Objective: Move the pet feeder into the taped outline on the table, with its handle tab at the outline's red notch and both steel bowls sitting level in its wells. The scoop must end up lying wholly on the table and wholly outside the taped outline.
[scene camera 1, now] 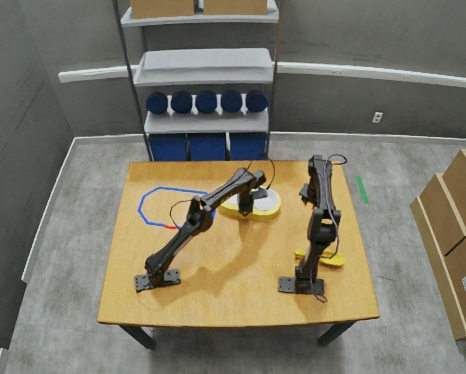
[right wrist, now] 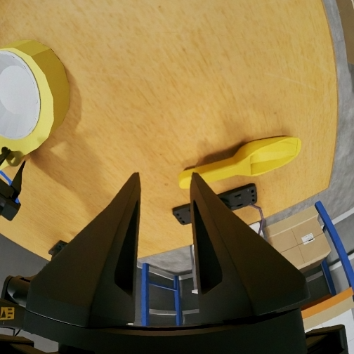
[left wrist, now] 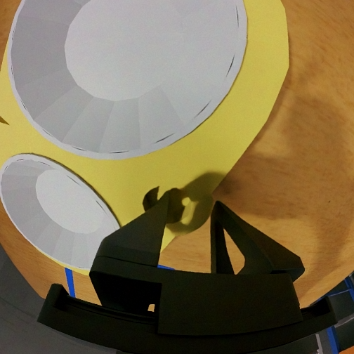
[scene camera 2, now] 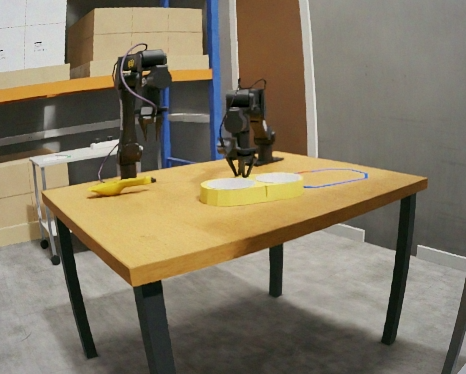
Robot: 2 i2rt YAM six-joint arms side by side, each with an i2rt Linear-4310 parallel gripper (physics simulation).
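Observation:
The yellow pet feeder lies right of the blue taped outline in scene camera 1. Two bowls sit in its wells. The red notch is on the outline's near side. My left gripper is partly open and empty, its tips close over the feeder's handle tab; contact is unclear. My right gripper is partly open and empty, high above the table. The yellow scoop lies on the table outside the outline.
The left arm spans part of the outline in scene camera 1. The scoop lies beside the right arm's base plate. The wooden table's far edge is behind the feeder, with a shelf unit beyond it.

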